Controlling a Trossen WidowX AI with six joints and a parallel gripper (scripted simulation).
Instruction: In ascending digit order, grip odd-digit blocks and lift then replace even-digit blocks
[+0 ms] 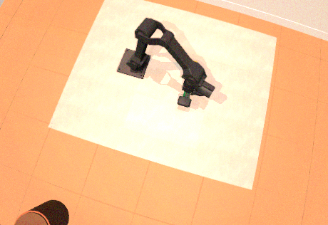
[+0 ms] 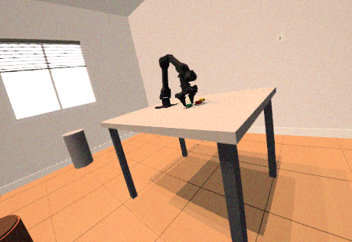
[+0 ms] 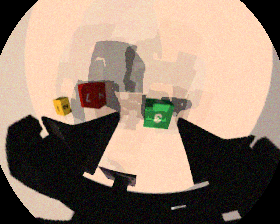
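Now: the red block 7 cm to the left of my gripper tip and 4 cm ahead of it. Also, from my gripper tip: yellow block (17 cm to the left, 4 cm ahead); green block (1 cm to the right, 1 cm ahead).
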